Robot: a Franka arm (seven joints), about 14 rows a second.
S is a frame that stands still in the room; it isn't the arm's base.
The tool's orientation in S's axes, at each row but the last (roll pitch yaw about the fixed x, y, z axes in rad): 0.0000, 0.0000, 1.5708; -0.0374, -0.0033, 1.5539; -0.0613, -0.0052, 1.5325; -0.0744, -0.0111, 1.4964; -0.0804, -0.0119, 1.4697; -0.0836, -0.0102, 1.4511; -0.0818, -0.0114, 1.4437; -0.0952, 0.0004, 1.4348; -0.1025, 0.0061, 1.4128
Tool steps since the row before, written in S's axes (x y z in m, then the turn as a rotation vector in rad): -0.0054, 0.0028, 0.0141, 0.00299, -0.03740, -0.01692; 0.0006, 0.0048, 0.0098, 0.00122, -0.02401, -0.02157; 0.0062, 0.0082, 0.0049, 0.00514, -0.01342, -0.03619; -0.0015, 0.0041, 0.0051, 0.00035, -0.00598, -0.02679; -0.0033, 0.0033, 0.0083, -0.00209, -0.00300, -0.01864; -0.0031, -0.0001, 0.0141, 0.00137, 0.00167, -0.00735; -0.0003, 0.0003, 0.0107, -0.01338, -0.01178, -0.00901; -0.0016, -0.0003, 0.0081, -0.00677, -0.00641, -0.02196; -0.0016, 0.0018, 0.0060, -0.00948, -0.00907, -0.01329
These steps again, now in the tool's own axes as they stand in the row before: 0.0028, 0.0054, 0.0141, -0.03740, -0.00299, -0.01692; 0.0048, -0.0009, 0.0098, -0.02406, -0.00082, -0.02154; 0.0085, -0.0062, 0.0045, -0.01340, -0.00343, -0.03640; 0.0040, 0.0014, 0.0052, -0.00623, 0.00119, -0.02671; 0.0030, 0.0029, 0.0085, -0.00342, 0.00326, -0.01840; -0.0003, 0.0019, 0.0143, 0.00175, -0.00054, -0.00744; 0.0004, -0.0005, 0.0107, -0.01348, 0.01246, -0.00786; -0.0005, 0.0008, 0.0082, -0.00726, 0.00790, -0.02131; 0.0015, 0.0012, 0.0062, -0.01037, 0.00926, -0.01247
